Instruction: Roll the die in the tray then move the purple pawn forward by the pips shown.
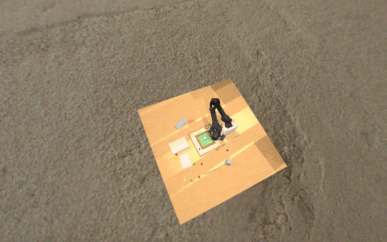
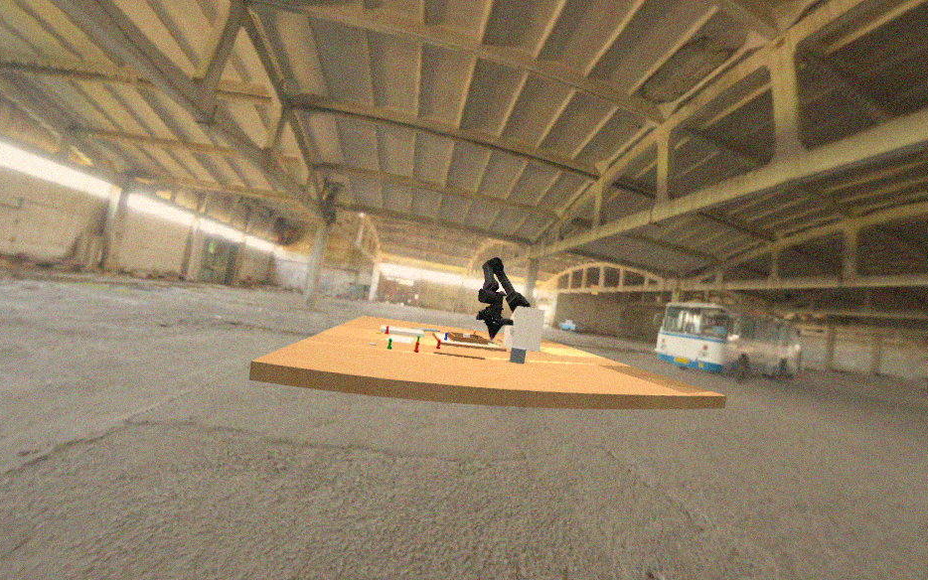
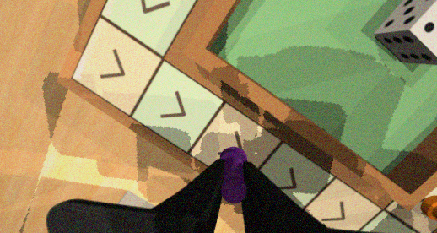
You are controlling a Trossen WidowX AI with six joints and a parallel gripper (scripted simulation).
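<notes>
The green tray lies 110 mm ahead of my gripper tip, 30 mm to the right of it and 30 mm below it. From my gripper tip the other things lie so: purple pawn 10 mm above; then white die 110 mm ahead, 40 mm to the right, 10 mm below; then black disc 200 mm to the left, 40 mm behind, 30 mm below.
</notes>
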